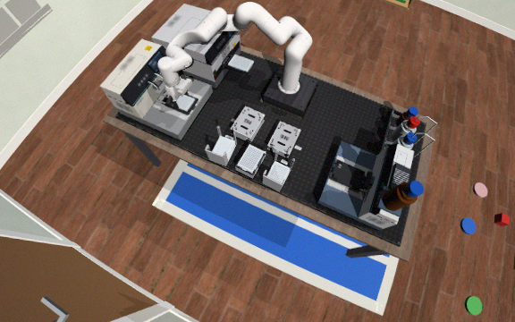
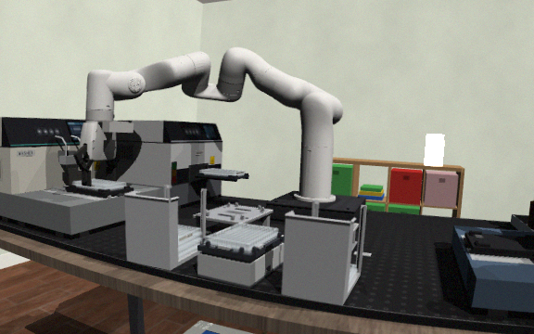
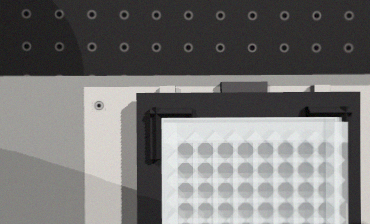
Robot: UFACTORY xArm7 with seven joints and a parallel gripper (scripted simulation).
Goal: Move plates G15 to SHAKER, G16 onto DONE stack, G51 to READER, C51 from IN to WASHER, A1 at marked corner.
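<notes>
Right now the plate C51 is 10 mm below my hand. The rest, counted from my hand: washer: 250 mm to the right, 10 mm below; then washer nest: 20 mm below; then DONE label: 50 mm ahead, 320 mm to the left, 110 mm below.
</notes>
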